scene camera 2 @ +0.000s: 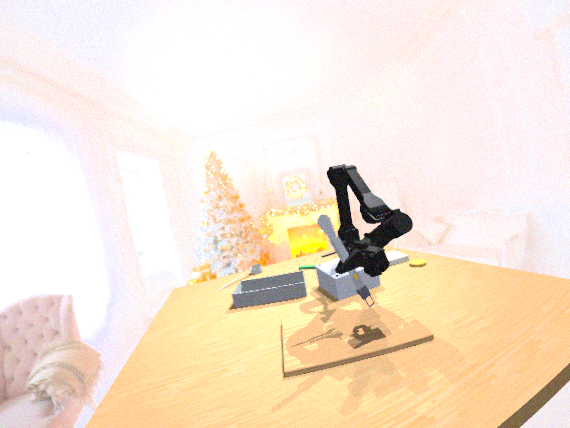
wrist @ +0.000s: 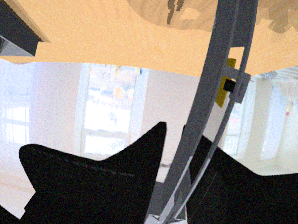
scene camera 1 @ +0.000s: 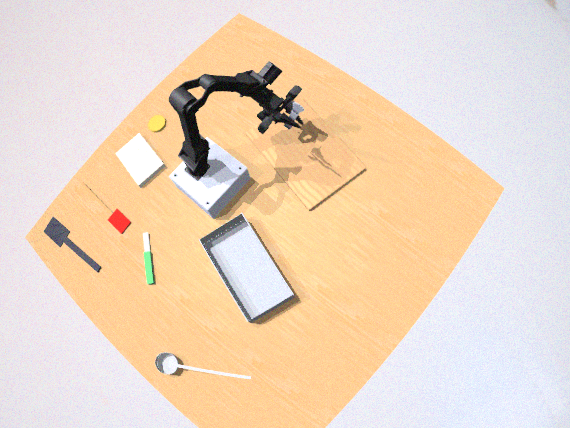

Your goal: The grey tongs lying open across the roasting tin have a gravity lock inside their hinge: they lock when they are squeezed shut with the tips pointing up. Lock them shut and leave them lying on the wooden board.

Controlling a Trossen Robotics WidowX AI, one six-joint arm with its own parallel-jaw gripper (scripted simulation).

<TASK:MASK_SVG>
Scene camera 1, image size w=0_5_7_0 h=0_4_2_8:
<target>my gripper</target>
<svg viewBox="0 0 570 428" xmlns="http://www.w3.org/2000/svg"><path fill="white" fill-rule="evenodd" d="M303 88L294 85L286 94L285 100L274 94L274 90L269 88L258 98L256 103L263 108L261 112L257 113L257 117L262 121L258 126L258 131L262 135L269 128L272 121L275 122L274 124L282 122L301 128L298 124L301 123L303 125L300 115L296 119L297 122L295 122L286 113L291 113L293 110L292 101L295 102L296 96L299 95Z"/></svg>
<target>white block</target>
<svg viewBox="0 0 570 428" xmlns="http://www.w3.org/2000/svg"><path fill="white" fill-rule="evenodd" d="M138 133L123 148L118 150L116 155L131 174L134 181L142 188L156 173L165 167L165 164L155 154L154 150L151 149L148 142L144 140L144 137Z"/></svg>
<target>dark spatula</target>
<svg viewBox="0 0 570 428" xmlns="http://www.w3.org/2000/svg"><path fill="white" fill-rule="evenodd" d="M52 217L43 233L47 234L59 247L64 242L98 273L101 266L67 237L70 231L55 217Z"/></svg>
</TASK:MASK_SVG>
